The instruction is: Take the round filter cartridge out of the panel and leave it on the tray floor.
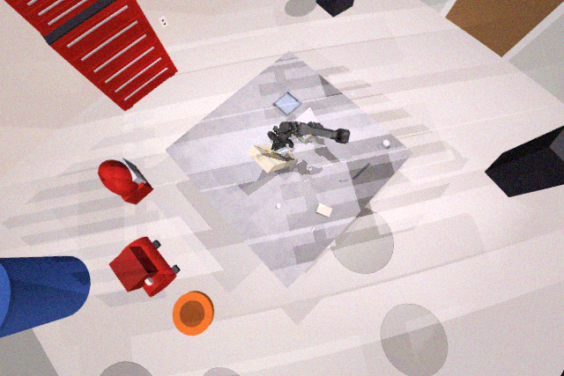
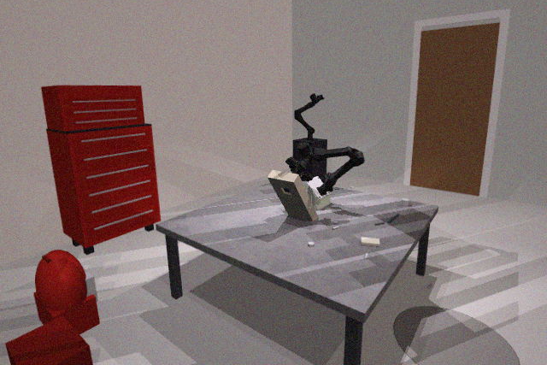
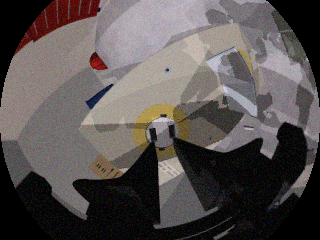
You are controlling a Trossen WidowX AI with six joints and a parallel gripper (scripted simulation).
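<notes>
Right now the round filter cartridge is 30 mm below my gripper tip, 30 mm ahead of it and 10 mm to the left of it. Round my gripper tip: small block: 470 mm to the left, 260 mm below, 60 mm behind; then beige service panel: 100 mm below, 10 mm behind; then square tray: 370 mm behind, 320 mm to the right, 250 mm below.
</notes>
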